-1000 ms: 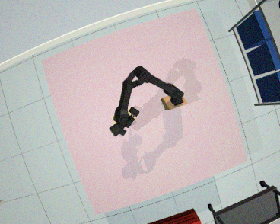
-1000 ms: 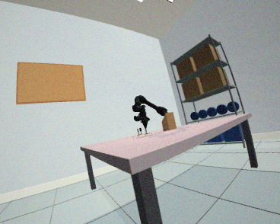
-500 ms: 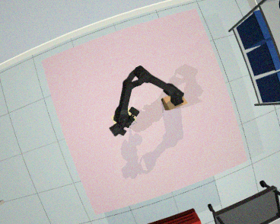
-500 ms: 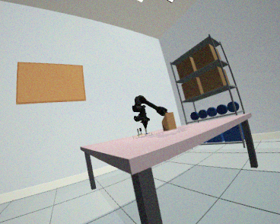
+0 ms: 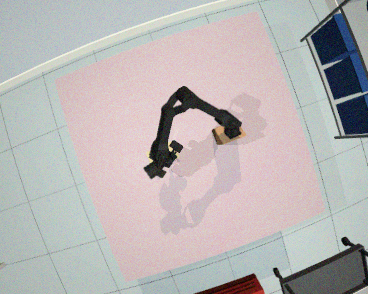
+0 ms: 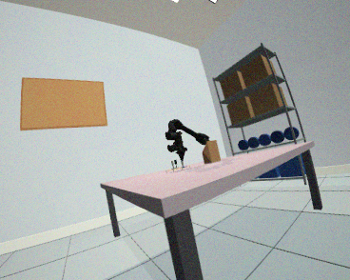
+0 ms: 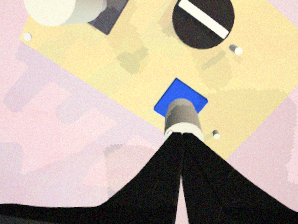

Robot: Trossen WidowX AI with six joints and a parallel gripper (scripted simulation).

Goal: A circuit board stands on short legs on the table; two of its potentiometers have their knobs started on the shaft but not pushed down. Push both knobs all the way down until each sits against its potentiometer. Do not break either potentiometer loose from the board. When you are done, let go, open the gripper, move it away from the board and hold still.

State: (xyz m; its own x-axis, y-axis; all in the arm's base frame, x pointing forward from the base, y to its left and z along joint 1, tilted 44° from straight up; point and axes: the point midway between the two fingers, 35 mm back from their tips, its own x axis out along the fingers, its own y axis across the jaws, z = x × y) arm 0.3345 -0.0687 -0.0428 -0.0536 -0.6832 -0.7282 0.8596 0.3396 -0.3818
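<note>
Right now the potentiometer knob is 1 cm below my gripper tip. Round my gripper tip: tan potentiometer: 2 cm ahead, 5 cm to the right, 1 cm below.
</note>
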